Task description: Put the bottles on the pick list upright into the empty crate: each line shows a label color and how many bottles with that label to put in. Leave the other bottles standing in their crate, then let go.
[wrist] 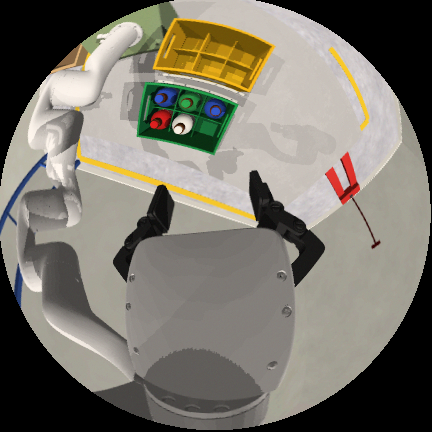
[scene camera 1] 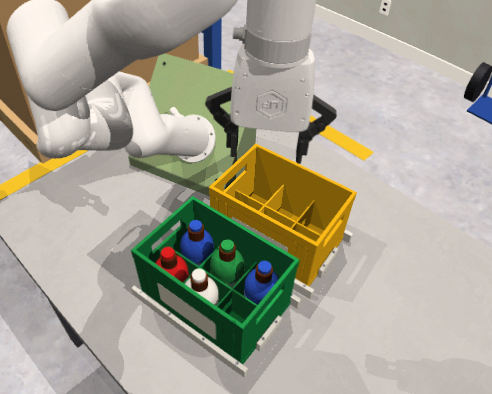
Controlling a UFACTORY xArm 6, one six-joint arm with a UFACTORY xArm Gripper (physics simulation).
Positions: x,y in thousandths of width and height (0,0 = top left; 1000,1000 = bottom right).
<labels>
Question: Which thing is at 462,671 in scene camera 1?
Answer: A green bottle.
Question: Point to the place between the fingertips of the gripper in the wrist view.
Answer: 480,432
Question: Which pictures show the gripper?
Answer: The wrist view and scene camera 1: all of them.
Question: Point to a blue bottle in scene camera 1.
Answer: At 399,621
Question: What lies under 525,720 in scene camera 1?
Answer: A blue bottle.
</labels>
